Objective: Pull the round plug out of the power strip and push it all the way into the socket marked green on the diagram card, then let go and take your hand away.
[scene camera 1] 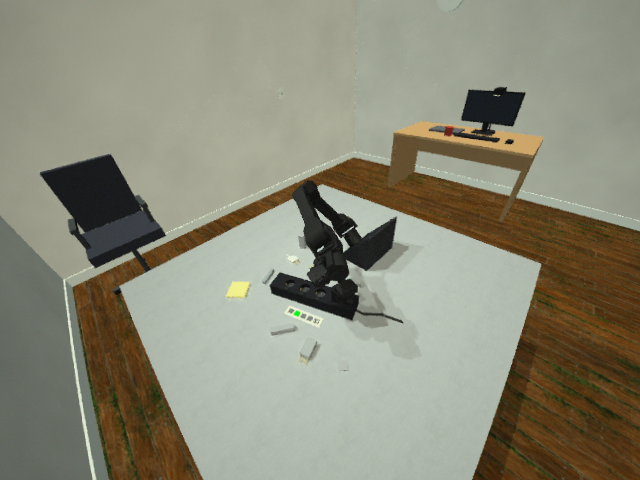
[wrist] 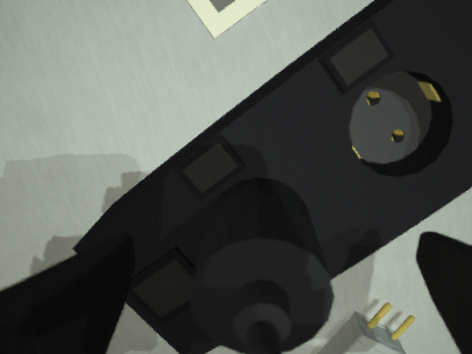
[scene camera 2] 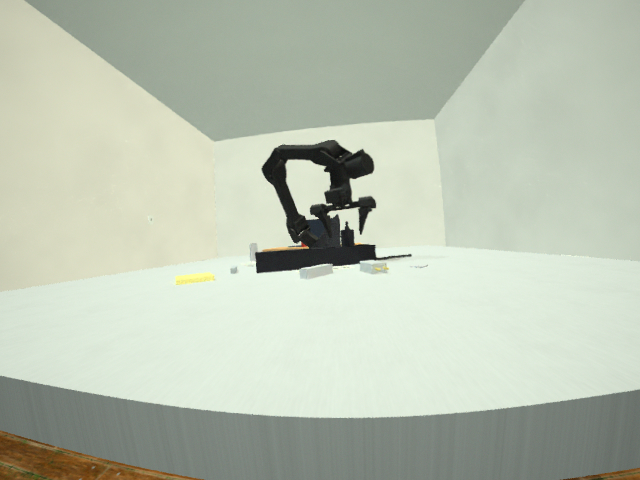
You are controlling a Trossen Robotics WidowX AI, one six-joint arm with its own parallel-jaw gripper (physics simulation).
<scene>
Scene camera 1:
gripper: 334,292
black power strip: 302,291
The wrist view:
gripper: 278,248
round black plug: 260,274
black power strip: 310,126
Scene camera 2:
gripper: 345,236
black power strip: 284,260
</scene>
